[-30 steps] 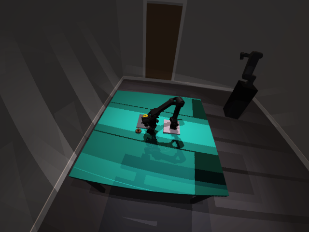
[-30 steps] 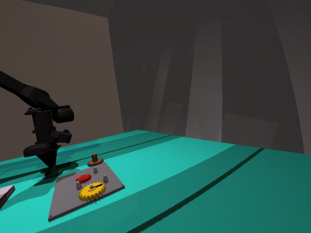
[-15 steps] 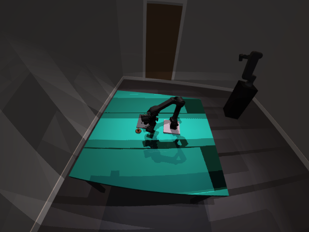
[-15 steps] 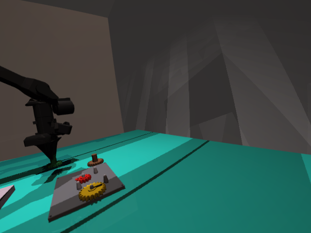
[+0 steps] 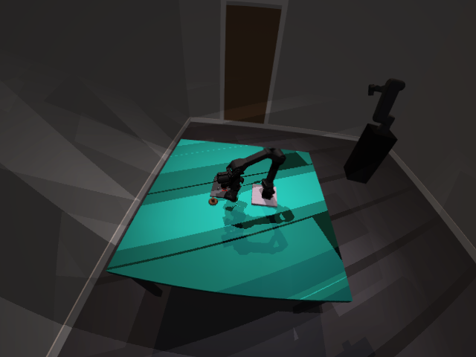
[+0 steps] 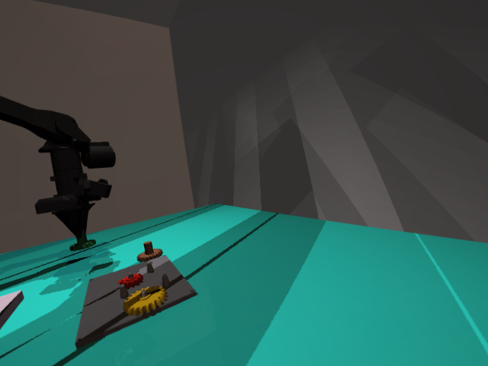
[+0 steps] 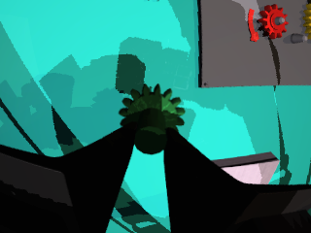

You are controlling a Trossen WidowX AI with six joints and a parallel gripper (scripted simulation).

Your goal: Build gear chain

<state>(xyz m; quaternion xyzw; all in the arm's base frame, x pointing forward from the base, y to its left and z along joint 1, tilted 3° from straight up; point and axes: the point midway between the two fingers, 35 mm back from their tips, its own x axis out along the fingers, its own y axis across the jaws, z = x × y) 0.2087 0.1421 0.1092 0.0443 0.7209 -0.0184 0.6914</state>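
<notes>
Now: the red gear 110 mm ahead of my gripper tip, 130 mm to the right of it and 80 mm below it. From my gripper tip the other things lie so: yellow gear 140 mm ahead, 220 mm to the right, 80 mm below; brown gear 140 mm ahead, 10 mm to the left, 80 mm below; green gear 10 mm below.
</notes>
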